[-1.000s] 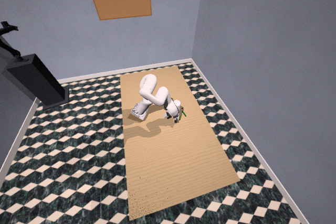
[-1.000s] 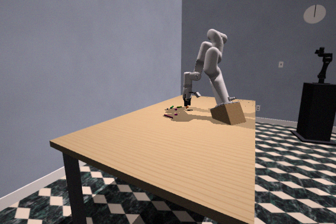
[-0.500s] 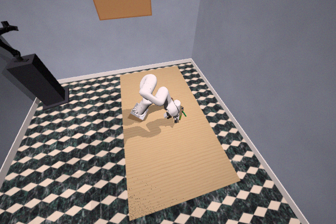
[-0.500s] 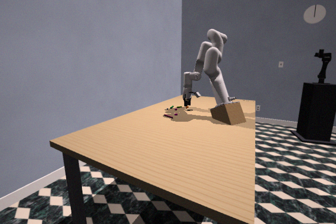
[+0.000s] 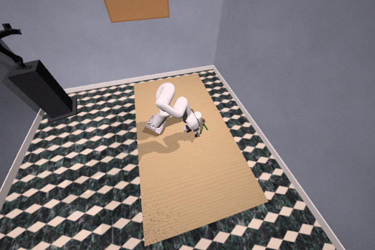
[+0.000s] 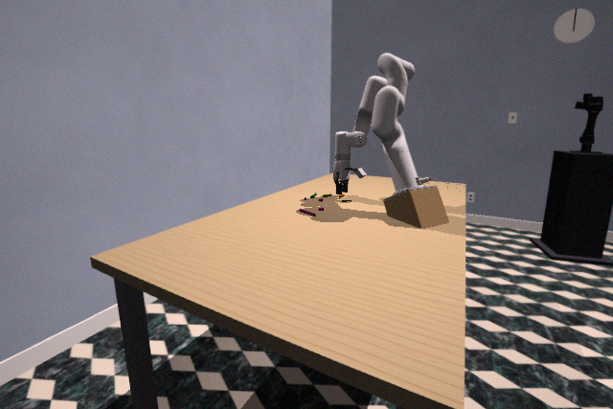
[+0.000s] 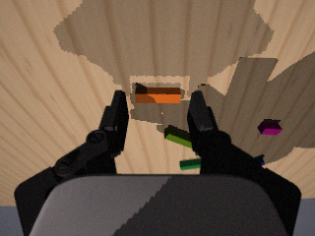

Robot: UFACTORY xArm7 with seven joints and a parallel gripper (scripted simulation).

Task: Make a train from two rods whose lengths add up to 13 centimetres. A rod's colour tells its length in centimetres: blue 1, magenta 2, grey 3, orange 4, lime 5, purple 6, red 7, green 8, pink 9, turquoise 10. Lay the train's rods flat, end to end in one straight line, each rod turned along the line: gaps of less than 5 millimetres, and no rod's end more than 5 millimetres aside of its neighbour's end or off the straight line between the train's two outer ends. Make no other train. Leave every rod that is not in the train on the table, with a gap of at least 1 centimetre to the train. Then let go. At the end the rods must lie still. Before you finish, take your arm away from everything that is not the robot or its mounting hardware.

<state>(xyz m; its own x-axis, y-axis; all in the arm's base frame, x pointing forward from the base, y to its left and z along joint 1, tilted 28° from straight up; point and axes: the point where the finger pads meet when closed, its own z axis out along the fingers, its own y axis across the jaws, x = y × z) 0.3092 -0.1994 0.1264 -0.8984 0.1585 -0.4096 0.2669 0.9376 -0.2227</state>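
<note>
My gripper is now 30 mm above the orange rod. The rest, counted from my hand: blue rod (160 mm ahead, 110 mm to the left, 30 mm below); then green rod (140 mm ahead, 40 mm to the left, 30 mm below); then lime rod (70 mm ahead, 10 mm to the left, 30 mm below).
</note>
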